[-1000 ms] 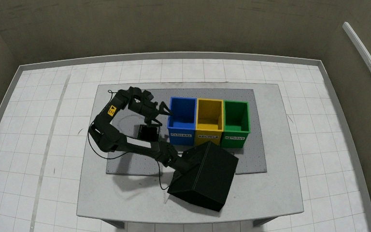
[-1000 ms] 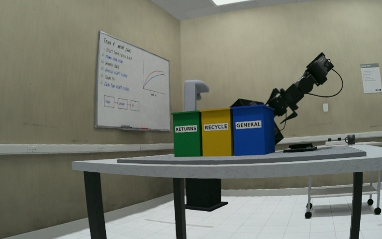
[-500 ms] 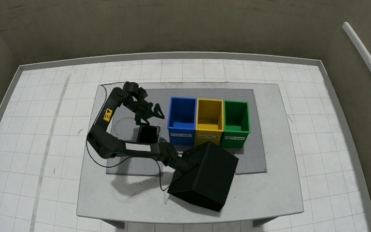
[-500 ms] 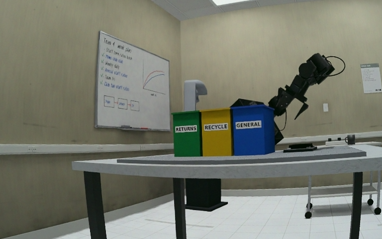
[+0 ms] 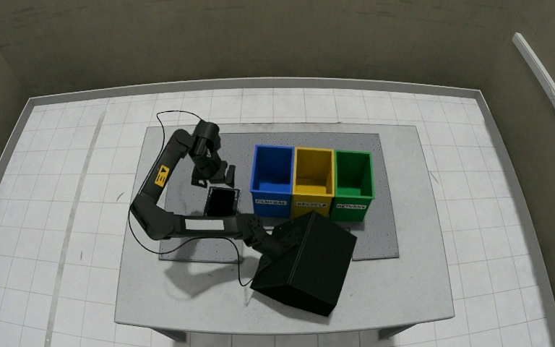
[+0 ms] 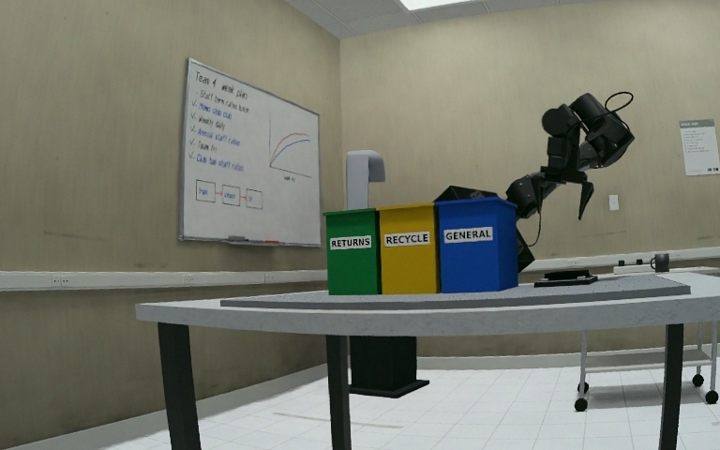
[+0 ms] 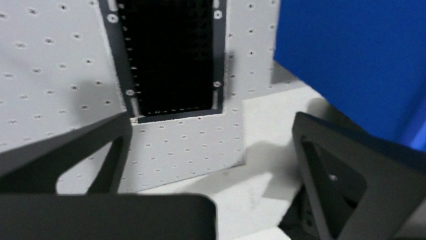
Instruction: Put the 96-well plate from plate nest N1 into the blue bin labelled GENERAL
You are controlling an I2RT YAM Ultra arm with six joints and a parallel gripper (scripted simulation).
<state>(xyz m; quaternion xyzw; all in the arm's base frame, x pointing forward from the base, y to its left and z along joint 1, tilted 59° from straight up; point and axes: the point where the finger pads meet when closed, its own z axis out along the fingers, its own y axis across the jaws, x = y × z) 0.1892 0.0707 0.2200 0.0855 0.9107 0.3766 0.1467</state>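
Now: the black 96-well plate 1 cm to the left of my hand and 13 cm below it. From my hand the other things lie so: yellow recycle bin: 8 cm ahead, 30 cm to the right, 6 cm below; plate nest N1: 1 cm to the left, 15 cm below; blue general bin: 7 cm ahead, 16 cm to the right, 6 cm below.
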